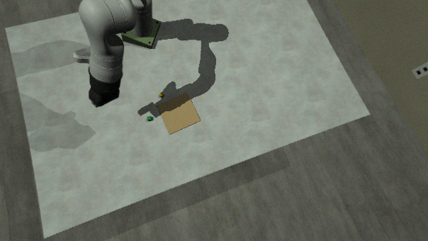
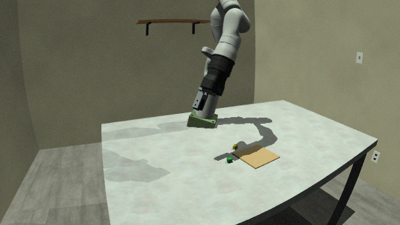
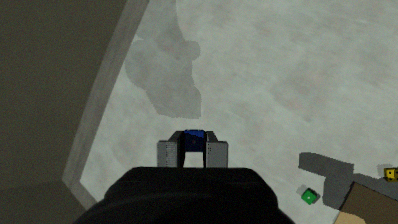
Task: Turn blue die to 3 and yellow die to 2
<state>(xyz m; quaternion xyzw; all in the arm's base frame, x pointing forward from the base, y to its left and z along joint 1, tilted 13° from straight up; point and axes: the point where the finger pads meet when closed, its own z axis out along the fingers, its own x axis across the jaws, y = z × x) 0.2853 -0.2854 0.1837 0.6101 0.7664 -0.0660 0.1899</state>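
The green die is 60 mm ahead of my hand, 90 mm to the left of it and 210 mm below it. Also, from my hand: yellow die (10 mm behind, 180 mm to the left, 210 mm below); tan mat (90 mm ahead, 210 mm to the left, 220 mm below); blue die (10 mm to the right, 10 mm below).
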